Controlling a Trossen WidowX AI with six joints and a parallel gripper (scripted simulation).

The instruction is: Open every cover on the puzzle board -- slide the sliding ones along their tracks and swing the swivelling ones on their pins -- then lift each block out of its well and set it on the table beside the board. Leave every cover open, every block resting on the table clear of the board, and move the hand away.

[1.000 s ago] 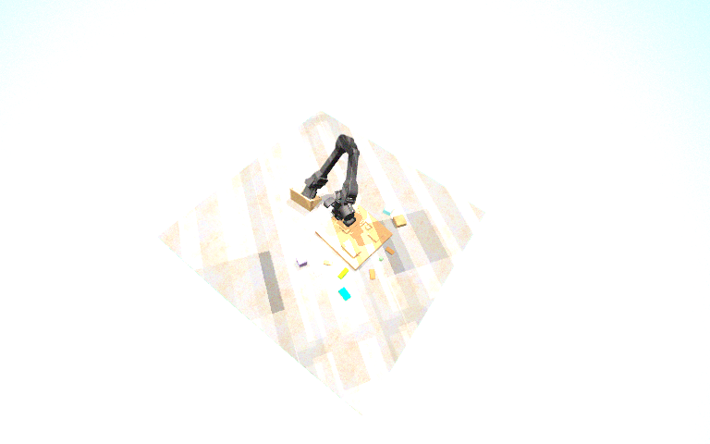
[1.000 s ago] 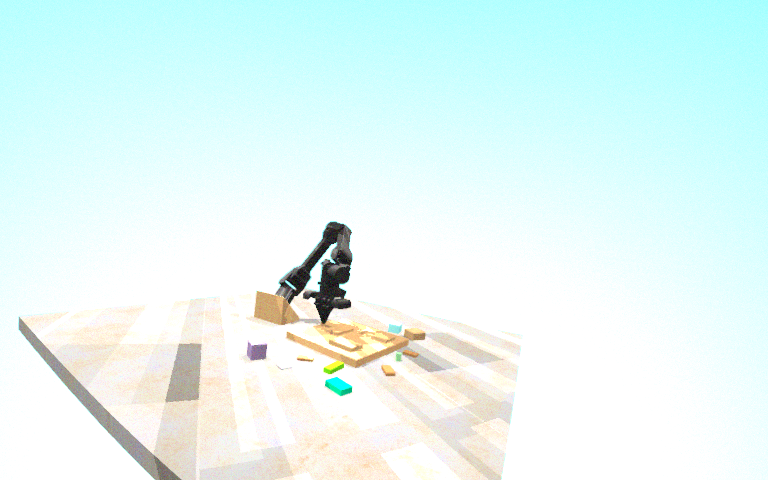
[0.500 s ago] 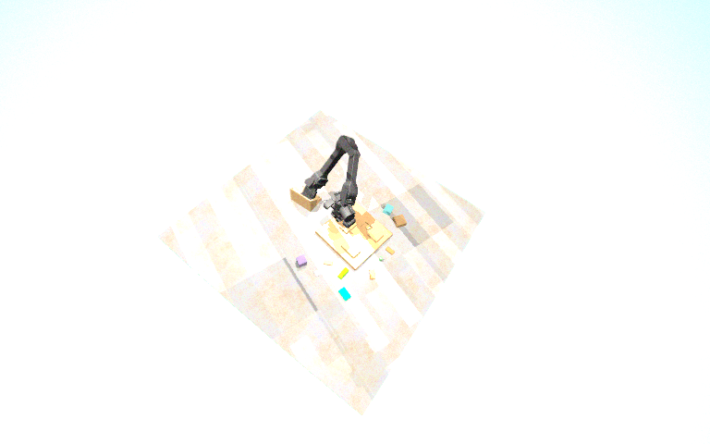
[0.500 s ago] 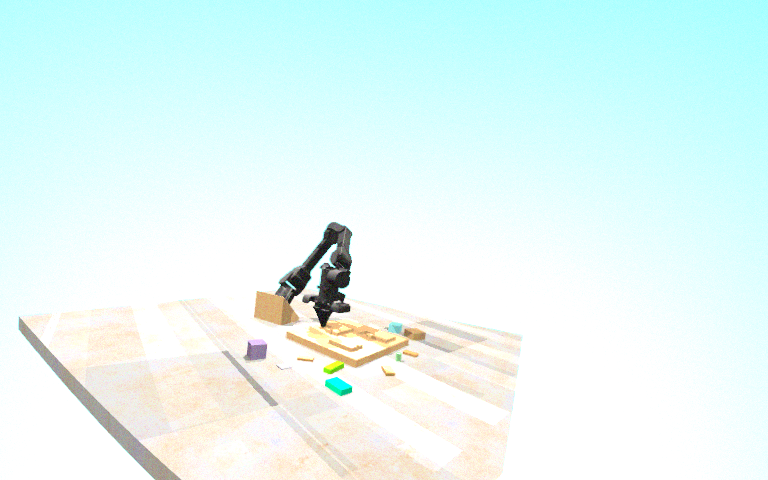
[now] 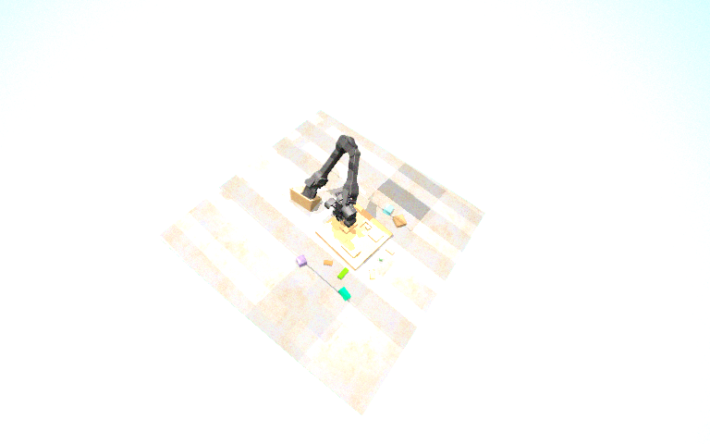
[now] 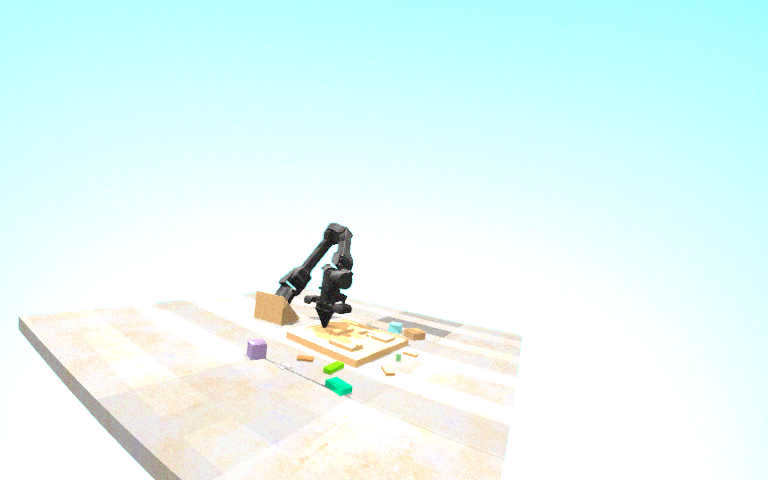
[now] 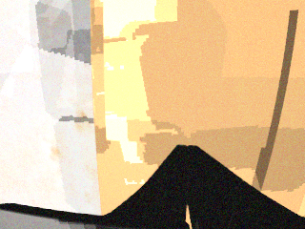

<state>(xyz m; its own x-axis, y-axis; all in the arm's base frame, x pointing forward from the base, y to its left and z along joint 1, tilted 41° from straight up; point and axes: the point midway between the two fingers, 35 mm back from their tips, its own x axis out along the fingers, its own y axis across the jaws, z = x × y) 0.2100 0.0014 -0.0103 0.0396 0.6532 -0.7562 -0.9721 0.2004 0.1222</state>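
Right now the tan puzzle board is 100 mm ahead of my gripper tip and 30 mm to the right of it. Round my gripper tip: light cyan block 220 mm to the left, 190 mm ahead, 10 mm below; purple cube 300 mm to the right, 30 mm behind; bright green bar 240 mm to the right, 180 mm ahead, 20 mm below.
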